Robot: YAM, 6 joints.
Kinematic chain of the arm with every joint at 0, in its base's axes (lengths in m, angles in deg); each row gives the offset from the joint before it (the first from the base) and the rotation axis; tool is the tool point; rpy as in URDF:
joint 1: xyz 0 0 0.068 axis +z
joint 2: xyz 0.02 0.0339 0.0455 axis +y
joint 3: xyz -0.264 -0.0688 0 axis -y
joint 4: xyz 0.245 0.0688 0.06 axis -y
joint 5: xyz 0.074 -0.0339 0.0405 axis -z
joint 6: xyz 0.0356 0 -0.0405 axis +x
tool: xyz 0 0 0 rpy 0 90 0
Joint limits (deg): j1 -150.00..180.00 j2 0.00..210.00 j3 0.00..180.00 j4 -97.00..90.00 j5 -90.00..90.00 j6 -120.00..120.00
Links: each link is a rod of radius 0.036 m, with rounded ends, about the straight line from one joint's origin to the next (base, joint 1, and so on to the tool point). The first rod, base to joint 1, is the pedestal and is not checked.
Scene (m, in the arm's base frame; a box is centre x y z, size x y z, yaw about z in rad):
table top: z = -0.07
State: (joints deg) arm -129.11 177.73 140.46 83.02 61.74 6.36
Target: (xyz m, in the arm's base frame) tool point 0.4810 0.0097 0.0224
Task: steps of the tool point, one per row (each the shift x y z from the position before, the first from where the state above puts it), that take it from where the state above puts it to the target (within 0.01 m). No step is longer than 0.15 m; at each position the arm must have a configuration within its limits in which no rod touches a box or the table.
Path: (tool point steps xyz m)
1: 0.1254 -0.0812 -0.0093
2: 0.1410 -0.0443 -0.0091
3: 0.1459 -0.0049 -0.0085
4: 0.1396 0.0336 -0.0082
5: 0.1233 0.0685 -0.0075
6: 0.0982 0.0969 -0.0069
7: 0.0671 0.1167 -0.0063
8: 0.0325 0.1267 -0.0054
9: -0.0027 0.1268 -0.0047

